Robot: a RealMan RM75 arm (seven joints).
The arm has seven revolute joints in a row. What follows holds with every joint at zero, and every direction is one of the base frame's.
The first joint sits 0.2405 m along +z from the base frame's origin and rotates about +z.
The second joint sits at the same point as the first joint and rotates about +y.
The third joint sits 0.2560 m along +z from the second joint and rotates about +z.
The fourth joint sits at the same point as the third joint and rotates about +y.
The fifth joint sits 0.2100 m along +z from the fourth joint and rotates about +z.
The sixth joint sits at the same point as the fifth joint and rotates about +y.
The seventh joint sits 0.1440 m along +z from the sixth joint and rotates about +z.
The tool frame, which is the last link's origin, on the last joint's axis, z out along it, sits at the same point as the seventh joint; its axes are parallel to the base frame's.
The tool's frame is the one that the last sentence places.
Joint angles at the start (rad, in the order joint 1, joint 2, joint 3, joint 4, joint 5, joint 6, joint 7): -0.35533, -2.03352, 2.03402, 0.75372, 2.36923, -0.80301, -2.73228
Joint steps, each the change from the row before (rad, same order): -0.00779, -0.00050, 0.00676, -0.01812, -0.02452, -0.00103, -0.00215; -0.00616, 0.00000, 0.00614, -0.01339, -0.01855, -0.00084, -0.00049; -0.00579, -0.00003, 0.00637, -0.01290, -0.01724, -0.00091, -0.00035; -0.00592, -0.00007, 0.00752, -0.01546, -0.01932, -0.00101, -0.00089; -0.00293, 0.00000, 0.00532, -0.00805, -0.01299, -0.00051, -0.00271; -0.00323, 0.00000, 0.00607, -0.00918, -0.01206, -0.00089, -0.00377; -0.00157, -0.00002, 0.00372, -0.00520, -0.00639, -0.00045, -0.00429; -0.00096, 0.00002, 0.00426, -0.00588, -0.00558, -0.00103, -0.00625; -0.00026, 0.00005, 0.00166, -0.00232, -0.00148, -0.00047, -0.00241; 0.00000, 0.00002, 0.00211, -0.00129, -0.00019, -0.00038, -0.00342
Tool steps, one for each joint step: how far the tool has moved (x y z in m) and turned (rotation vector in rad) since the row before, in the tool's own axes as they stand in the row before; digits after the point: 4 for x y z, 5 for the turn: -0.0039, -0.0012, -0.0001, 0.00878, -0.01549, -0.00927; -0.0028, -0.0008, 0.0000, 0.00574, -0.01114, -0.00520; -0.0027, -0.0007, 0.0000, 0.00496, -0.01055, -0.00416; -0.0034, -0.0010, -0.0003, 0.00592, -0.01306, -0.00429; -0.0020, -0.0005, -0.0003, 0.00387, -0.00787, -0.00601; -0.0021, -0.0004, -0.0004, 0.00288, -0.00794, -0.00550; -0.0013, -0.0002, -0.0003, 0.00125, -0.00465, -0.00486; -0.0016, -0.0003, -0.0006, 0.00099, -0.00496, -0.00567; -0.0006, -0.0001, -0.0003, 0.00004, -0.00178, -0.00164; -0.0004, 0.0003, -0.0003, -0.00141, -0.00098, -0.00225
